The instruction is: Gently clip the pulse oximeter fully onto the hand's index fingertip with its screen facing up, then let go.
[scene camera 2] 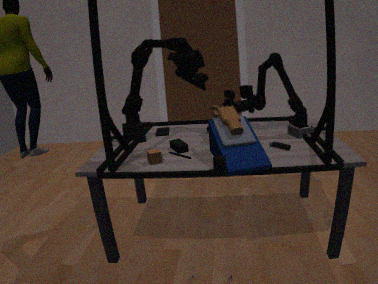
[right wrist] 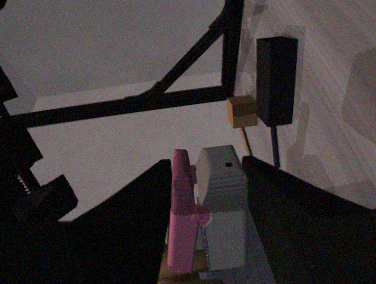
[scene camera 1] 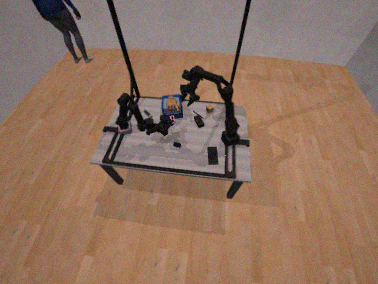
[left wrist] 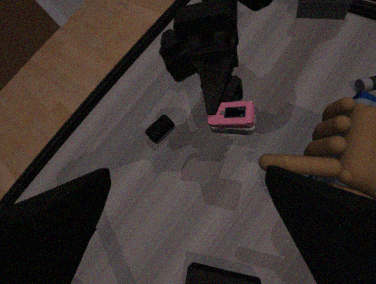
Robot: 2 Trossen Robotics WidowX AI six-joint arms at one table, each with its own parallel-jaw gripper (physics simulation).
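Places are measured from the left arm's base along level axes (x ahead, y left, z up), in metres.
Where they show: left gripper, fingertip midpoint: (right wrist: 32, 141) (scene camera 1: 184, 104) (left wrist: 189, 175); right gripper, fingertip midpoint: (right wrist: 206, 167) (scene camera 1: 174, 121) (left wrist: 214, 119); left arm's base, origin of the base link: (scene camera 2: 132, 123) (scene camera 1: 231, 134); right arm's base, origin of the base link: (scene camera 2: 300, 125) (scene camera 1: 124, 126).
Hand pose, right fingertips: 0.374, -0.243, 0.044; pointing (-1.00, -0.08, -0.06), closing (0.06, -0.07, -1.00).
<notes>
Things, the pixels of their top centre, and the offset from my right fingertips, as dx, dy, dz. "spot": a spot on its surface instead.
- pulse oximeter, middle of its top: (right wrist: 158, 216) (left wrist: 231, 110) (scene camera 1: 172, 117) +0.002, -0.023, +0.025
- blue wedge, surface spot: (scene camera 2: 250, 157) spot: -0.077, -0.396, -0.097
- black box, middle of its top: (right wrist: 261, 83) (scene camera 2: 178, 142) (scene camera 1: 199, 119) -0.226, -0.029, -0.104
- wooden cube, middle of its top: (right wrist: 229, 112) (scene camera 2: 153, 151) (scene camera 1: 209, 106) -0.373, -0.123, -0.089
- pen, middle of its top: (scene camera 2: 178, 153) -0.258, -0.108, -0.130
- small black block, middle of its top: (left wrist: 157, 126) (scene camera 1: 176, 143) +0.029, +0.130, -0.107
- flat black slab, middle of its top: (scene camera 2: 162, 130) (scene camera 1: 212, 155) -0.193, +0.311, -0.131
- dark cylinder, middle of its top: (scene camera 2: 279, 142) +0.160, -0.286, -0.112
The pulse oximeter (scene camera 1: 172, 119) (left wrist: 234, 116) (right wrist: 182, 200) has a pink upper shell with a dark screen and a grey lower shell. My right gripper (left wrist: 214, 119) (right wrist: 206, 167) is shut on it and holds it, screen up. The tan hand (scene camera 1: 172, 102) (scene camera 2: 230, 120) (left wrist: 361, 145) lies on a sloped support, its index finger (left wrist: 300, 163) stretched out. In the left wrist view the oximeter is apart from the fingertip, farther up and slightly left in the picture. My left gripper (scene camera 1: 190, 102) (left wrist: 189, 175) is open and empty, high above the table.
A blue wedge (scene camera 2: 250, 157) with a grey pad carries the hand. A black box (scene camera 1: 199, 121) (scene camera 2: 179, 145) (right wrist: 277, 80), a wooden cube (scene camera 1: 209, 108) (scene camera 2: 154, 156) (right wrist: 242, 112) and a pen (scene camera 2: 180, 155) lie nearby. A small black block (scene camera 1: 177, 145) (left wrist: 160, 128), flat black slab (scene camera 1: 213, 155) and dark cylinder (scene camera 2: 280, 146) also lie there.
</notes>
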